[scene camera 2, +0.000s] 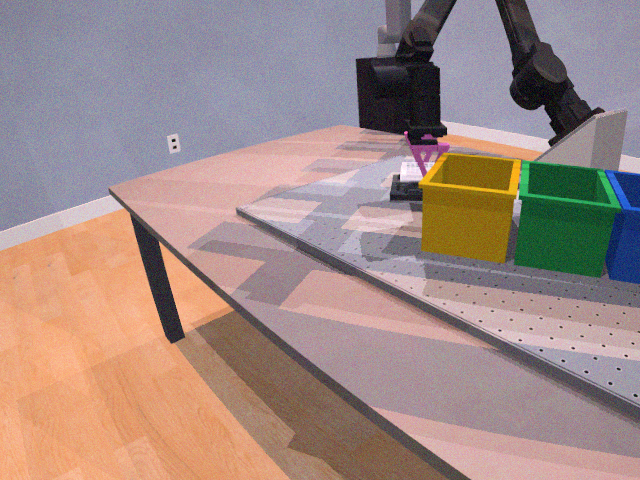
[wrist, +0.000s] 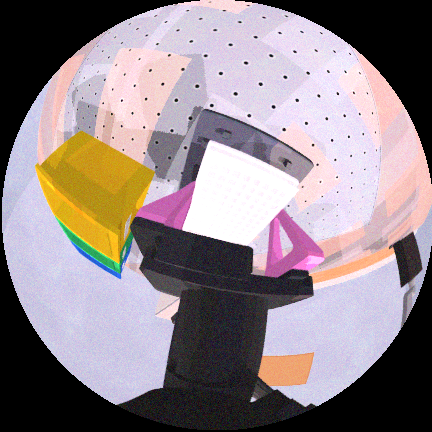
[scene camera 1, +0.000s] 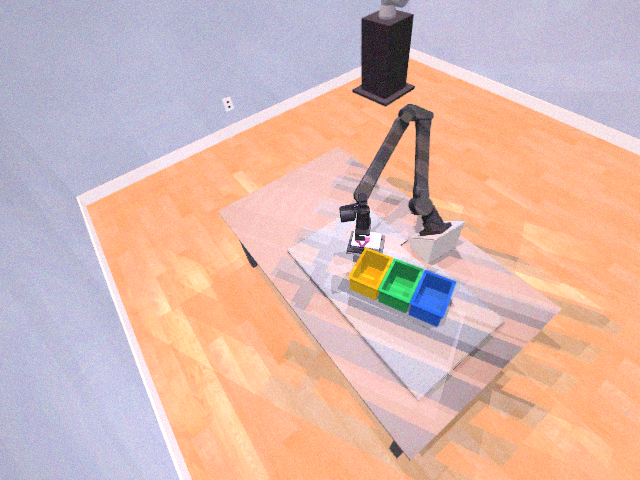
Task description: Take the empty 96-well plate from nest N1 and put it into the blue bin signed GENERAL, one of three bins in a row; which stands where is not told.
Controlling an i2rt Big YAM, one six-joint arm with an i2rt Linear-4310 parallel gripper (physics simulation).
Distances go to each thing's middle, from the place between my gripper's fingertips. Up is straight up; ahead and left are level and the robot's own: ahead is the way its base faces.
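The white 96-well plate (wrist: pixel 236 195) is 1 cm above my hand, 1 cm behind it and 1 cm to the left of it. As for the dark nest (wrist: pixel 211 124), I find it 1 cm behind my hand and 1 cm to the left of it, and it sits 2 cm below my hand.
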